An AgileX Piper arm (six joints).
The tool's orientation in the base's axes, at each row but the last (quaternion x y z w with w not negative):
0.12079, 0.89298, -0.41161, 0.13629
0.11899, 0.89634, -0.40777, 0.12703
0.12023, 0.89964, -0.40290, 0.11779
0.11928, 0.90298, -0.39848, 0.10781
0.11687, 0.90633, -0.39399, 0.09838
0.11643, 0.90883, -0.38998, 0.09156
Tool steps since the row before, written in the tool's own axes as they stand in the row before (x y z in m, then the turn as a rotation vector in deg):
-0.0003, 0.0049, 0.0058, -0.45, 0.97, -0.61
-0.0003, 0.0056, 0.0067, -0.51, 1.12, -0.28
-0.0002, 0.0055, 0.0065, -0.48, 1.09, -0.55
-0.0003, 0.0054, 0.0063, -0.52, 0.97, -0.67
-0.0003, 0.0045, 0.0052, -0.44, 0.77, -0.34
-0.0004, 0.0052, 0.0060, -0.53, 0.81, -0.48
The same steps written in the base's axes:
0.0027, -0.0014, -0.0070, 0.65, 1.03, -0.15
0.0029, -0.0016, -0.0081, 0.80, 0.87, -0.44
0.0026, -0.0014, -0.0080, 0.73, 1.06, -0.25
0.0025, -0.0012, -0.0078, 0.72, 1.07, -0.08
0.0020, -0.0009, -0.0065, 0.61, 0.70, -0.19
0.0023, -0.0010, -0.0075, 0.70, 0.82, -0.09

